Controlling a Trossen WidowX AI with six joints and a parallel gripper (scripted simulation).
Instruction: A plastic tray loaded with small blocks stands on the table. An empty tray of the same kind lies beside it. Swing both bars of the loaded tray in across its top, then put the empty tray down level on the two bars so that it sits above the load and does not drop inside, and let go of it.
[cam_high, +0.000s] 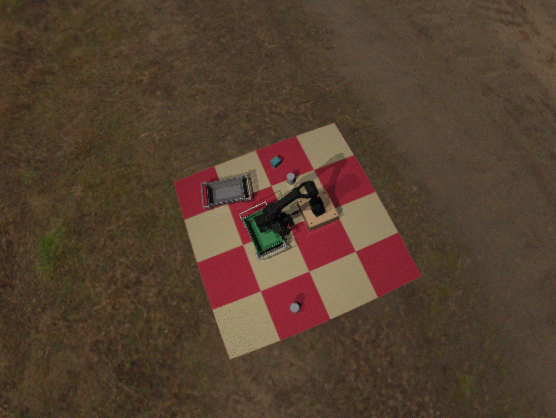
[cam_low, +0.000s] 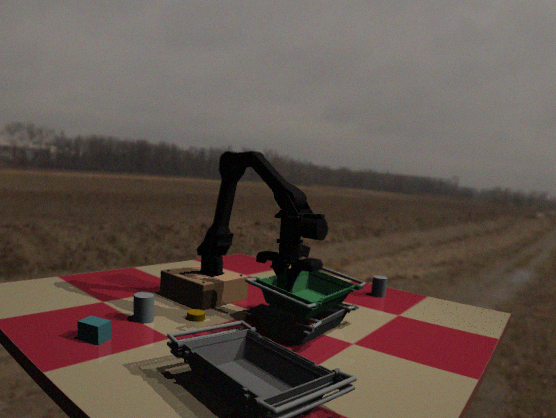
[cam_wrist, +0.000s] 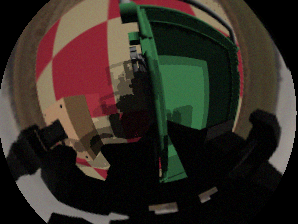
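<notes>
The green tray is 70 mm ahead of my gripper tip, 20 mm above it and 10 mm to the right of it. Round my gripper tip: yellow disc (200 mm behind, 150 mm to the right, 80 mm below); teal cube (440 mm to the right, 260 mm behind, 70 mm below).
</notes>
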